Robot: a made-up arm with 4 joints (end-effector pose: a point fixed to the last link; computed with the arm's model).
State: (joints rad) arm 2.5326 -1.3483 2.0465 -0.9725
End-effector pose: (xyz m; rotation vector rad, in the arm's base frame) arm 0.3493 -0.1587 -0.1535 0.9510 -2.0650 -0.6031
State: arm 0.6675 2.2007 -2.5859 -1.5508
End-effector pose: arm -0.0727 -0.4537 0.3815 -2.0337 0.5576 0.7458
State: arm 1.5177 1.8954 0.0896 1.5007
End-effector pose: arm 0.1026 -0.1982 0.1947 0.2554 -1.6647 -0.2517
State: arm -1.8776 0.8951 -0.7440 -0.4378
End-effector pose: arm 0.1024 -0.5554 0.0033 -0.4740 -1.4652 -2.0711
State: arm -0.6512 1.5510 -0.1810 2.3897
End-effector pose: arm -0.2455 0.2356 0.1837 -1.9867 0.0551 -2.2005
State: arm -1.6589 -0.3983 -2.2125 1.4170
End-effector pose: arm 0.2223 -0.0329 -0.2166 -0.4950 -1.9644 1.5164
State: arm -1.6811 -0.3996 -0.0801 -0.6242
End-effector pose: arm 0.3798 -0.1272 -0.5900 0.7744 -0.2380 -1.8029
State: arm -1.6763 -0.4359 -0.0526 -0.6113
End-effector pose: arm 0.3798 -0.1001 -0.5945 0.8031 -0.1926 -1.7772
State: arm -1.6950 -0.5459 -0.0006 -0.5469
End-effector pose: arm 0.3668 -0.0357 -0.6086 0.8645 -0.0546 -1.7531
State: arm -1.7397 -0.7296 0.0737 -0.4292
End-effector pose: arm 0.3449 0.0634 -0.6144 0.9648 0.1598 -1.7066
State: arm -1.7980 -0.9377 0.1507 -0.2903
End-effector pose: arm 0.3262 0.1648 -0.5957 1.0851 0.3711 -1.6227
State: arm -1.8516 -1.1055 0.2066 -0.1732
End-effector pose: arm 0.3167 0.2347 -0.5656 1.1854 0.5133 -1.5340
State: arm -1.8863 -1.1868 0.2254 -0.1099
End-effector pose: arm 0.3140 0.2622 -0.5484 1.2325 0.5758 -1.4939
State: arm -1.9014 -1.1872 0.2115 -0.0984
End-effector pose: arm 0.3141 0.2577 -0.5505 1.2280 0.5844 -1.5134
